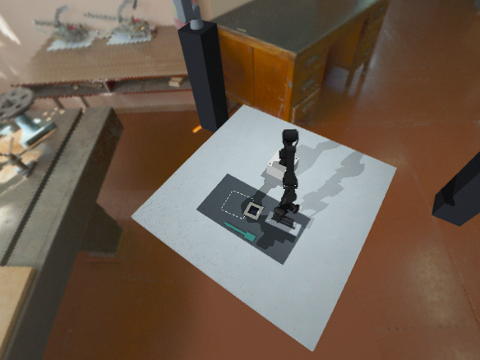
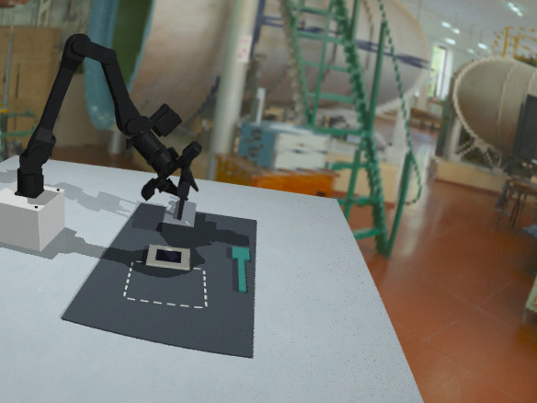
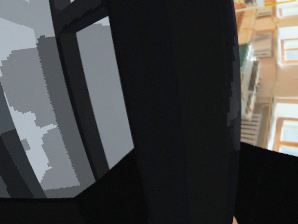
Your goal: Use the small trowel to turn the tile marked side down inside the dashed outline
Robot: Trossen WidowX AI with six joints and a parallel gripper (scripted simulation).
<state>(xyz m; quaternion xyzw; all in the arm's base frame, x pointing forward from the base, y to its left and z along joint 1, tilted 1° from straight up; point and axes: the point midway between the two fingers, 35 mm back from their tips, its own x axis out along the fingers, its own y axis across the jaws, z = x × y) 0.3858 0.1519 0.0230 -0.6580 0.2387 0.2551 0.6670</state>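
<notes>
Right now the tile is 40 mm behind my gripper tip, 180 mm to the right of it and 90 mm below it. Also, from my gripper tip: dark mat 10 mm behind, 180 mm to the right, 110 mm below; then teal trowel 130 mm ahead, 170 mm to the right, 90 mm below; then black-handled float 30 mm behind, 10 mm below.
</notes>
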